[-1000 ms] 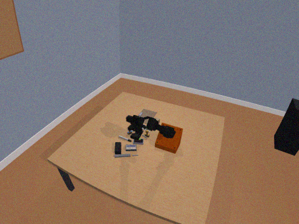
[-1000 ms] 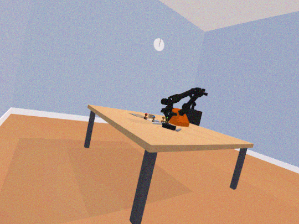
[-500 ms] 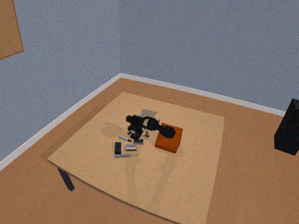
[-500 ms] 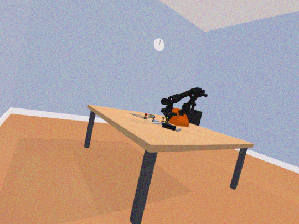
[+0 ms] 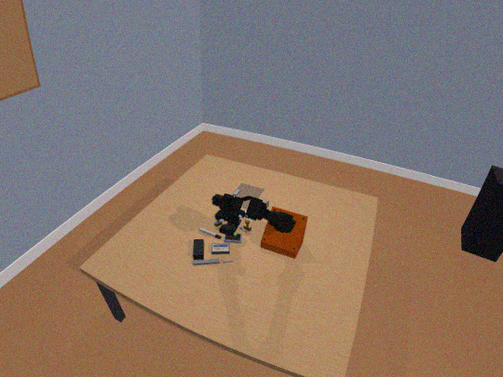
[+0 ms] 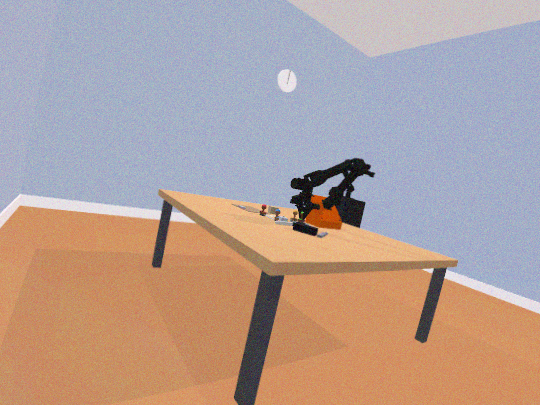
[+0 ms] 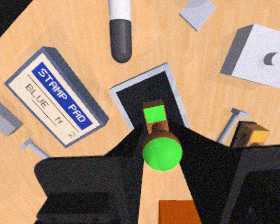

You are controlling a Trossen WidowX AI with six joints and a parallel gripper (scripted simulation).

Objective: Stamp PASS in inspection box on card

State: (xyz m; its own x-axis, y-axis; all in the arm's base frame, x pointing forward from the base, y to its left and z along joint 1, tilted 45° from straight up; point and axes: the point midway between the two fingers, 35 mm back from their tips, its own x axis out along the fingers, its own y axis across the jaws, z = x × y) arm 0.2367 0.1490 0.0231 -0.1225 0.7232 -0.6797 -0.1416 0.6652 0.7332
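The ink pad is 30 mm below my gripper tip. From my gripper tip the other things lie so: white marker: 100 mm ahead, 40 mm to the left, 30 mm below; yellow-knobbed stamp: 110 mm to the right, 20 mm below, 20 mm behind; grey block: 90 mm to the right, 60 mm ahead, 20 mm below.
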